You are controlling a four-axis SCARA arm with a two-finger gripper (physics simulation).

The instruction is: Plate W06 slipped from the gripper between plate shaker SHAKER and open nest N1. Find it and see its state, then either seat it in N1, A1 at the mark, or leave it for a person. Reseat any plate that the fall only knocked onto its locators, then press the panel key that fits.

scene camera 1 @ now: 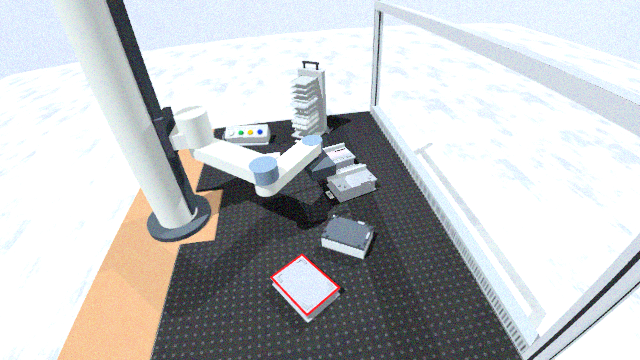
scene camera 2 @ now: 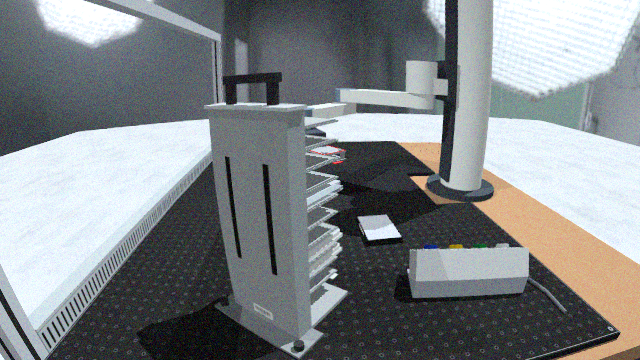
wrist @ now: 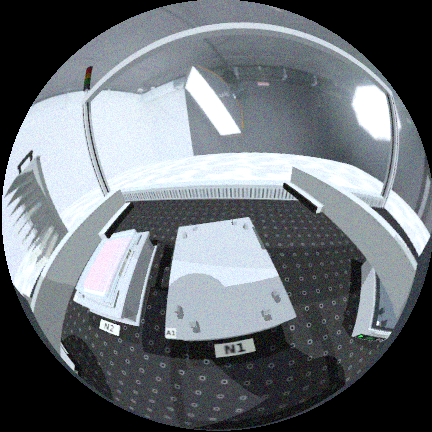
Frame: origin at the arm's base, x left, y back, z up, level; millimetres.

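Where they show: gripper, fingertip midpoint: [scene camera 1: 354,155] [wrist: 204,182]; arm's base at its link origin: [scene camera 1: 180,218] [scene camera 2: 459,188].
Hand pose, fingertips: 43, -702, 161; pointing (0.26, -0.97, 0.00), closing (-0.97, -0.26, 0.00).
Note:
Things, the pixels of their top centre, and the offset from my fingertips, as dx, dy, dz. "*": a spot on its surface instead.
- Nest N1 at its top centre: [wrist: 219,257] [scene camera 1: 351,174] -7, +11, -82
- Nest N2 at a spot on its surface: [wrist: 140,295] * +114, +67, -144
- pink-topped plate at its top centre: [wrist: 101,256] [scene camera 1: 333,151] +172, +51, -81
- dark-topped shaker at a spot on its surface: [wrist: 367,310] * -220, +92, -118
- panel at its top centre: [scene camera 2: 473,244] [scene camera 1: 245,127] +476, +450, -65
- flat white block at its top centre: [scene camera 2: 378,226] +245, +327, -134
- framed clear screen at a spot on its surface: [scene camera 1: 377,60] * +642, -282, +163
My gripper [scene camera 1: 350,158] [wrist: 204,182] is open and empty, its two long fingers raised above nests N1 and N2. Nest N1 [scene camera 1: 367,178] [wrist: 225,255] shows a bare grey top with small corner locators and an A1 mark at its near left corner. Nest N2 [wrist: 140,295], left of it in the wrist view, carries a pink-topped plate [wrist: 104,265]; I cannot tell whether that plate is fully seated. The dark-topped shaker [scene camera 1: 347,232] [wrist: 367,310] stands on the other side of N1. I cannot identify plate W06 in these views. The panel [scene camera 1: 247,135] [scene camera 2: 467,270] has white, green, yellow and blue keys.
A tall plate rack [scene camera 1: 322,100] [scene camera 2: 260,200] stands beyond N2. A flat white block [scene camera 2: 380,227] [wrist: 68,357] lies between the rack and the arm's column [scene camera 1: 125,125] [scene camera 2: 472,100]. A red-edged white stand [scene camera 1: 305,285] [scene camera 2: 327,150] is beyond the shaker. A framed clear screen [scene camera 1: 377,60] borders the mat.

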